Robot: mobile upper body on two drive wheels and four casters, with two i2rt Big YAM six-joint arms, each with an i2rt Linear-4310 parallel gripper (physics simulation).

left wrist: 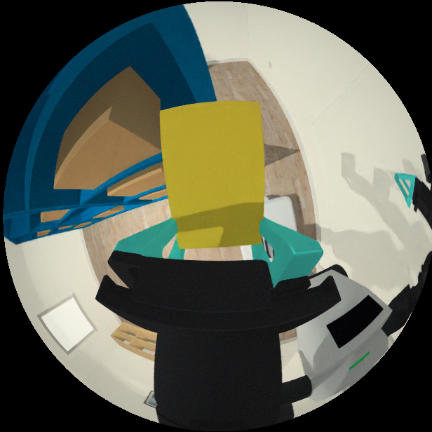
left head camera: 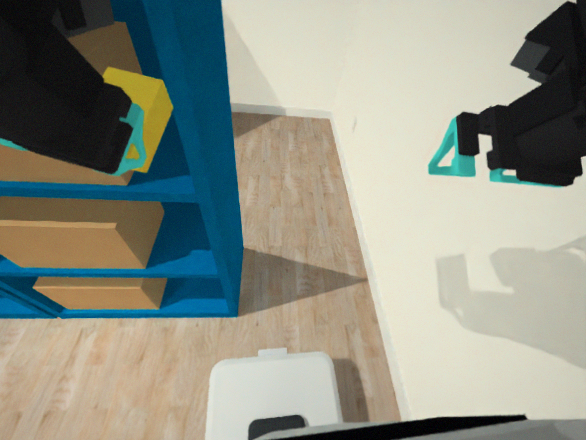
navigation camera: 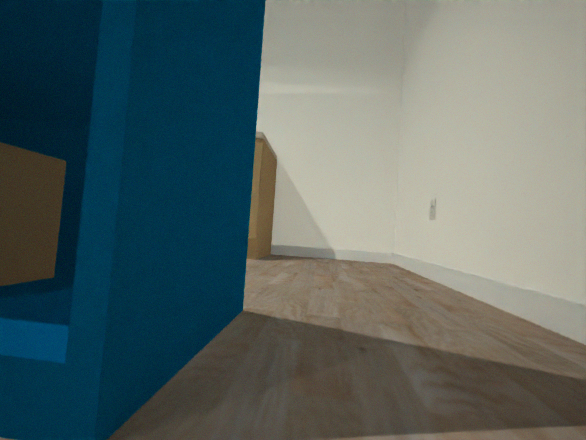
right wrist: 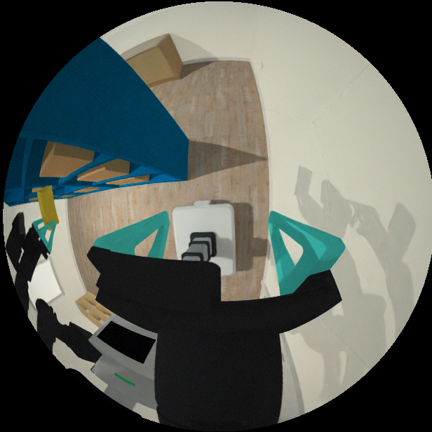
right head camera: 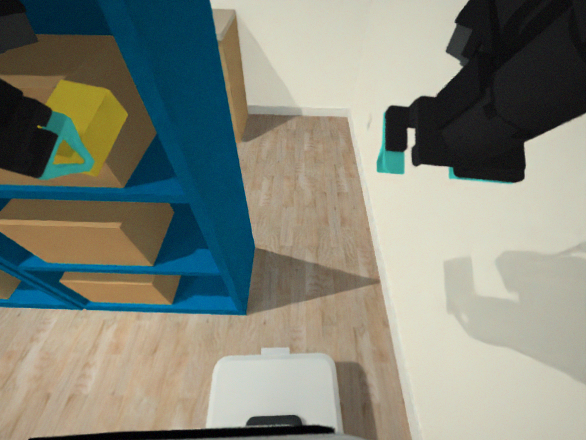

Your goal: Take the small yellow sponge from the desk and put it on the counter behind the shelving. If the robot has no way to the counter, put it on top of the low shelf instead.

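Observation:
The yellow sponge is clamped between the teal fingers of my left gripper, which is shut on it. It is held up in front of the blue shelving, near its right end in the head views. My right gripper is open and empty, in front of the white wall. The counter shows partly behind the shelving's right end. The desk does not show.
Cardboard boxes stand in the shelving. A wood-floor passage runs between the shelving and the white wall. A white rounded base is at the passage's near end.

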